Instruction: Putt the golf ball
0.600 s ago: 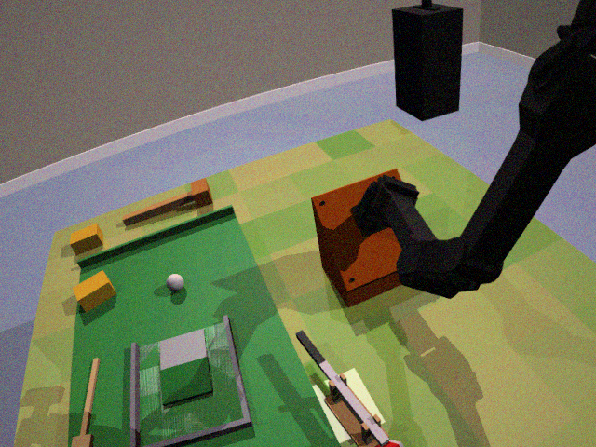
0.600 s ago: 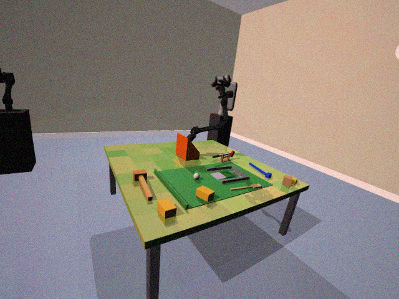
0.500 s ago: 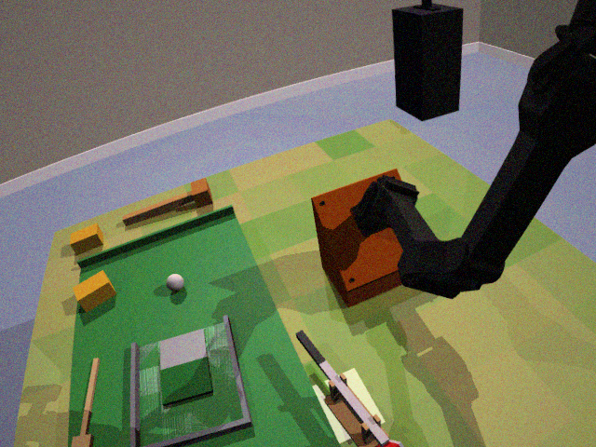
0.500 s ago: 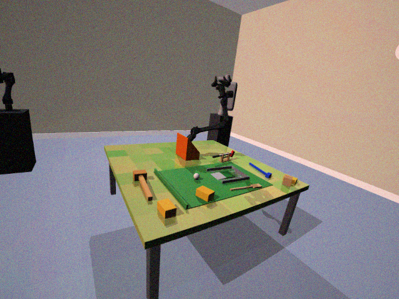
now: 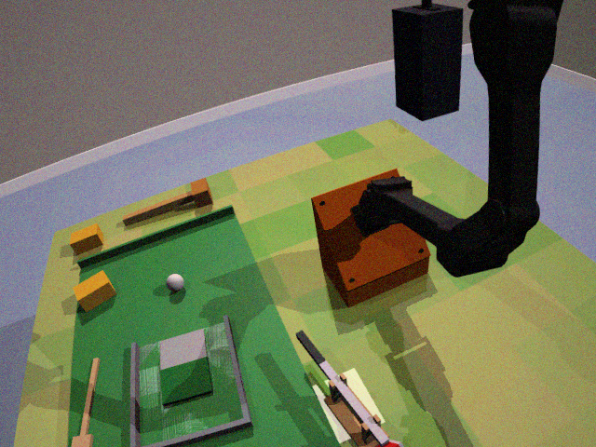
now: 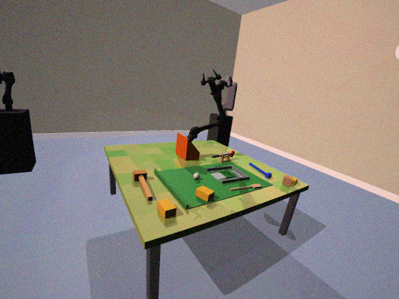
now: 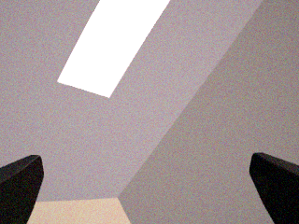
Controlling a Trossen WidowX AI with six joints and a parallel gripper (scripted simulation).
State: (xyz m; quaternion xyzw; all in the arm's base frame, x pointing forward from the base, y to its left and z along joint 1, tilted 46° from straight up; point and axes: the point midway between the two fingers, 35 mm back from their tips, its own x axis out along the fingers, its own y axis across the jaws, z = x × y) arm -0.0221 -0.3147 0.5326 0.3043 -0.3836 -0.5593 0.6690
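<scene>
Right now my gripper tip is 710 mm above the red putter, 210 mm short of it and 140 mm to the right of it. Round my gripper tip: wooden stand (740 mm below, 220 mm ahead, 160 mm to the left); dark green mat (770 mm below, 500 mm ahead, 170 mm to the right); white golf ball (750 mm below, 460 mm ahead, 300 mm to the right).
</scene>
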